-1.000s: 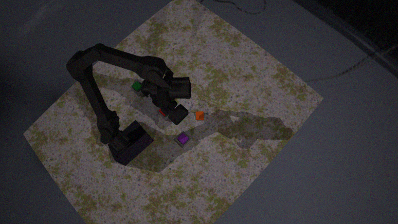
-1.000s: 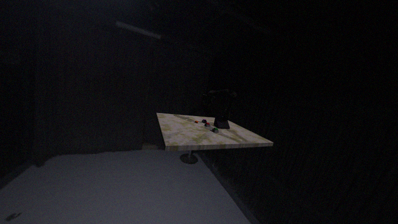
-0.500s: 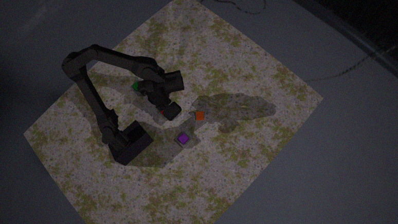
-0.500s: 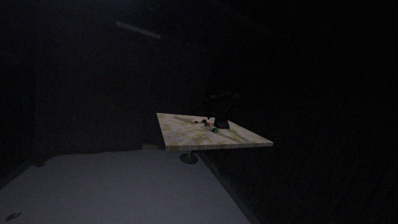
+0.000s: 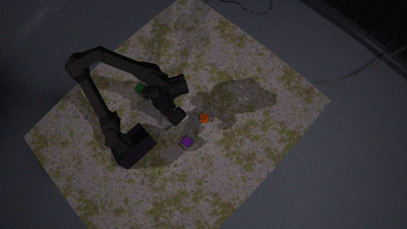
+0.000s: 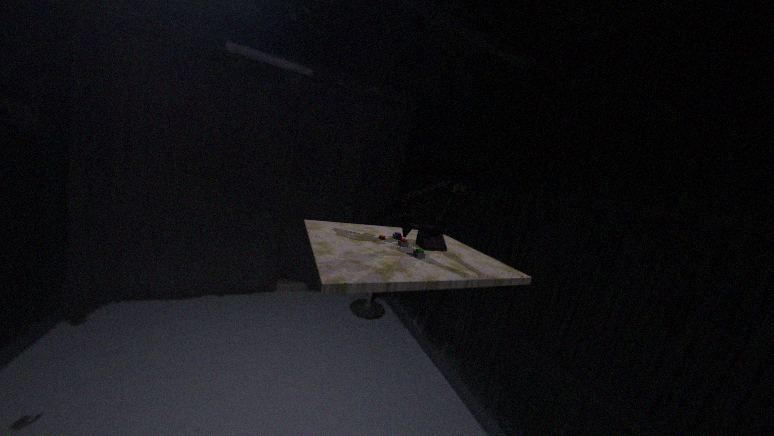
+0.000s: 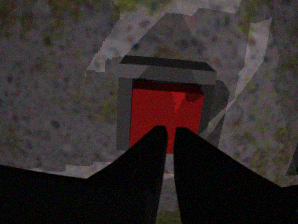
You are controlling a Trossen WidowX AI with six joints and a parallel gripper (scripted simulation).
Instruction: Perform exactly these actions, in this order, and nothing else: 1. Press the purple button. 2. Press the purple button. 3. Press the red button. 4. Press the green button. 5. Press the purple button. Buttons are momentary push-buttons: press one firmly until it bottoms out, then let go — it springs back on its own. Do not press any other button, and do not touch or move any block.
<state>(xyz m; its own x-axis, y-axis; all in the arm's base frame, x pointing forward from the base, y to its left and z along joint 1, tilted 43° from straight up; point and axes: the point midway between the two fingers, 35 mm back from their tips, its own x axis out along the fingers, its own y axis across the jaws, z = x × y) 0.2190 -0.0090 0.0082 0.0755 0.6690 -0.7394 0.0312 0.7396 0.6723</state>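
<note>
My gripper tip is 2 cm above the red button. Round my gripper tip: orange block 8 cm ahead, 12 cm to the right, 4 cm below; purple button 3 cm behind, 14 cm to the right, 2 cm below; green button 17 cm to the left, 2 cm below.
</note>
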